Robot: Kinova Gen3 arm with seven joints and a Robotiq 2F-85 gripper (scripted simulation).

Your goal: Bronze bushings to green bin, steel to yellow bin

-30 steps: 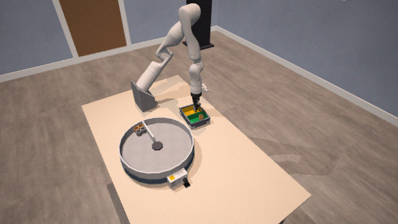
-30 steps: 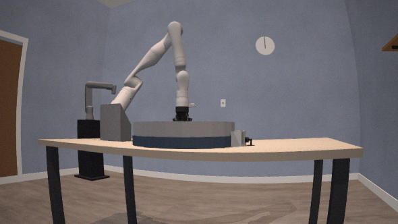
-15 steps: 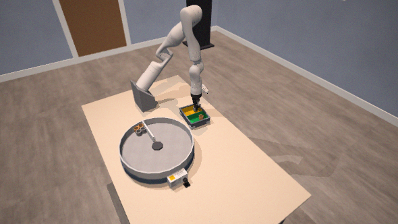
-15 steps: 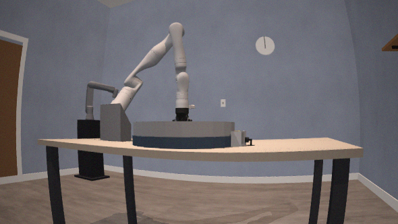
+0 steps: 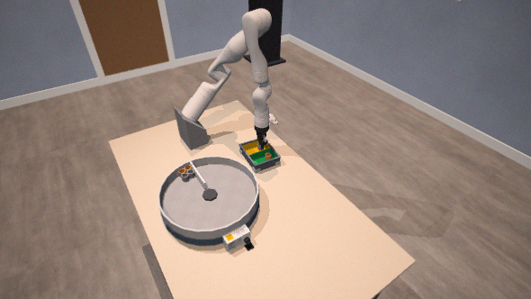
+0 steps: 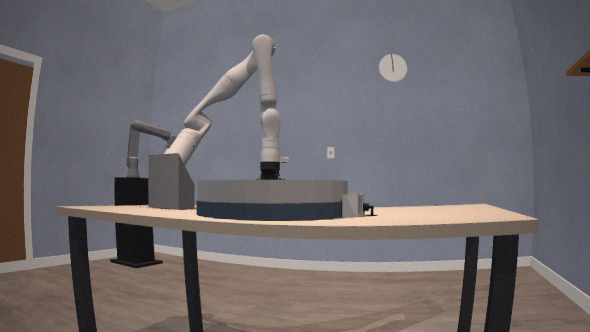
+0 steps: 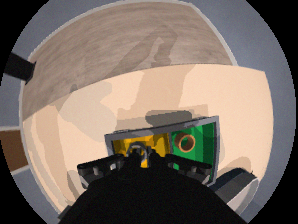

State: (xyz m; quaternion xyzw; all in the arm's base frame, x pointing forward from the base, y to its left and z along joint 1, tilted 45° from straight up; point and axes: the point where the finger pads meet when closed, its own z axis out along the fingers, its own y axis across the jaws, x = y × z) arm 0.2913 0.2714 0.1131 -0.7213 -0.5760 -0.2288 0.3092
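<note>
The bin lies 40 mm to the right of my hand, 40 mm ahead of it and 10 mm below it. From my hand the other things lie so: grey turntable: 380 mm to the right, 180 mm ahead, 10 mm above.
</note>
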